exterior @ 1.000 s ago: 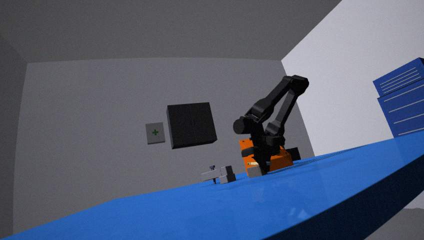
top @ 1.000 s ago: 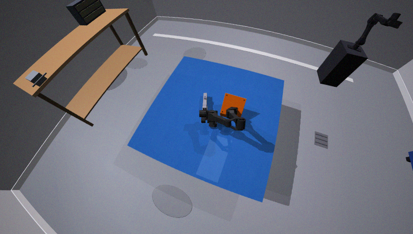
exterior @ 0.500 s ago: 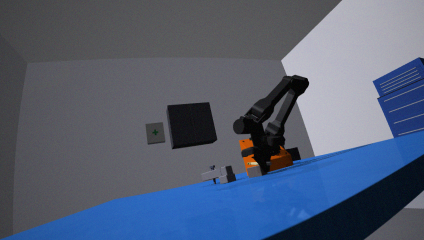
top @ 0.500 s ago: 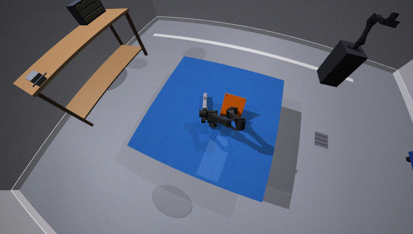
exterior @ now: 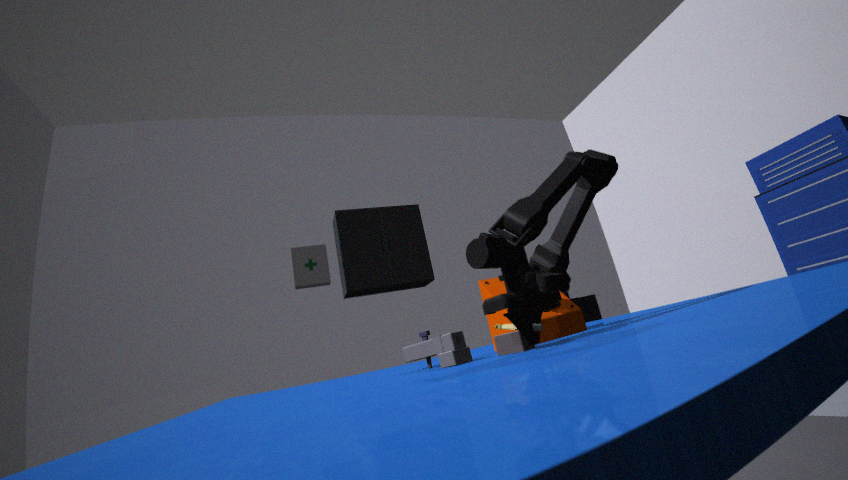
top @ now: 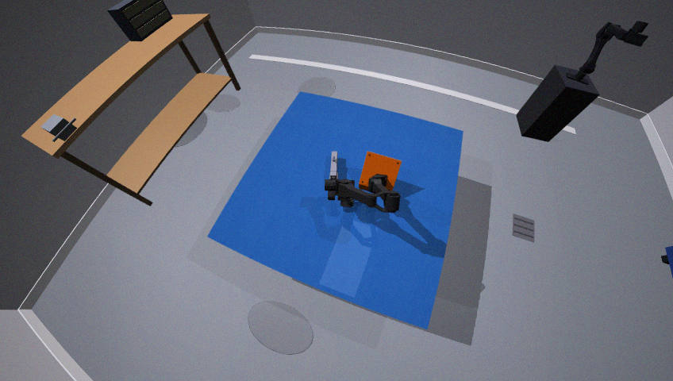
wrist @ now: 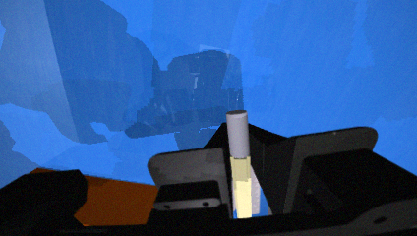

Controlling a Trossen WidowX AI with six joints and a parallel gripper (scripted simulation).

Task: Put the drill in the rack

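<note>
Now: gripper tip 40 mm to the left of the drill, 40 mm below it and 10 mm short of it. Round my gripper tip: dark t-shaped piece (230 mm to the right, 120 mm ahead, 40 mm above); then light grey block (200 mm to the right, 110 mm ahead, 30 mm above); then grey notched block (50 mm to the right, 10 mm ahead, 10 mm above).
</note>
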